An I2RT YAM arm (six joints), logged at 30 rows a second.
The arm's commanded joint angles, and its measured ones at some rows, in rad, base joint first. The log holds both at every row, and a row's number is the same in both.
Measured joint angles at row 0:
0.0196, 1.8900, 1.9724, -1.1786, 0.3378, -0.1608
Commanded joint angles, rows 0 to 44:
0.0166, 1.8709, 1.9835, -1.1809, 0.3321, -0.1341
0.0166, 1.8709, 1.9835, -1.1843, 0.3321, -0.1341
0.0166, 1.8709, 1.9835, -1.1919, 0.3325, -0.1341
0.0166, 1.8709, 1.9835, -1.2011, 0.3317, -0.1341
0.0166, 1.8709, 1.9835, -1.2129, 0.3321, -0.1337
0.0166, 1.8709, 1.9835, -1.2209, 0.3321, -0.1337
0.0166, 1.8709, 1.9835, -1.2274, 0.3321, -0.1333
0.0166, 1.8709, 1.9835, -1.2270, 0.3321, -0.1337
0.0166, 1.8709, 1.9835, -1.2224, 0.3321, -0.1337
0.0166, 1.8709, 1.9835, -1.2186, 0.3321, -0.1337
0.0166, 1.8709, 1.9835, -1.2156, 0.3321, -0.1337
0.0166, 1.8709, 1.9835, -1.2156, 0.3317, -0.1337
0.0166, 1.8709, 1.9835, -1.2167, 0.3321, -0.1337
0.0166, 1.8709, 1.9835, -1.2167, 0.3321, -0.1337
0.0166, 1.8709, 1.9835, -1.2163, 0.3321, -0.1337
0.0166, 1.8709, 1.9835, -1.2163, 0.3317, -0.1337
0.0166, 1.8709, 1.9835, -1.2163, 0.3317, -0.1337
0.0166, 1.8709, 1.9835, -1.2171, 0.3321, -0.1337
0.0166, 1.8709, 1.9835, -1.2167, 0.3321, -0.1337
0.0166, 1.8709, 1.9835, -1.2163, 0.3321, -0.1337
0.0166, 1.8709, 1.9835, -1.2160, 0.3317, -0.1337
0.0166, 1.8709, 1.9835, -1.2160, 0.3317, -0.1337
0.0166, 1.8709, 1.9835, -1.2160, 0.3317, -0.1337
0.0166, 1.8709, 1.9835, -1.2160, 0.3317, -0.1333
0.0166, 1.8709, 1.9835, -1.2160, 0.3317, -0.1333
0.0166, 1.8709, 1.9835, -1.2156, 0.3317, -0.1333
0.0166, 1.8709, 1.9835, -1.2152, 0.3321, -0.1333
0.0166, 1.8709, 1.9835, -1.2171, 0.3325, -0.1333
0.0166, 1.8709, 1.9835, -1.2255, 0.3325, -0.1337
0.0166, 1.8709, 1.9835, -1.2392, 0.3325, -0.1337
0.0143, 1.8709, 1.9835, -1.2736, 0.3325, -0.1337
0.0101, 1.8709, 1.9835, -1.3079, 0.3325, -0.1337
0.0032, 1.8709, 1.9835, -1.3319, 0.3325, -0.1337
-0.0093, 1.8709, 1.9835, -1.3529, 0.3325, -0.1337
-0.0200, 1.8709, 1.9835, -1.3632, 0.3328, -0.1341
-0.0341, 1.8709, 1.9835, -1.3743, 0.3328, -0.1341
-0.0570, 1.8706, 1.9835, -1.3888, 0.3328, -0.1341
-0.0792, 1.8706, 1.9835, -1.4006, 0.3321, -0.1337
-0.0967, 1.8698, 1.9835, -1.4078, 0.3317, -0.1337
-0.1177, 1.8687, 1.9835, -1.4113, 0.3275, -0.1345
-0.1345, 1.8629, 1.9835, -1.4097, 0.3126, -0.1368
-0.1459, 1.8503, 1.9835, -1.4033, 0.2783, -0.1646
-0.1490, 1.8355, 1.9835, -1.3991, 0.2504, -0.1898
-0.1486, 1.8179, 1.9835, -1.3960, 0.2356, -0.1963
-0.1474, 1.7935, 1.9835, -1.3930, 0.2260, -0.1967
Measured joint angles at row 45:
-0.1539, 1.8805, 1.9724, -1.4021, 0.2916, -0.1669
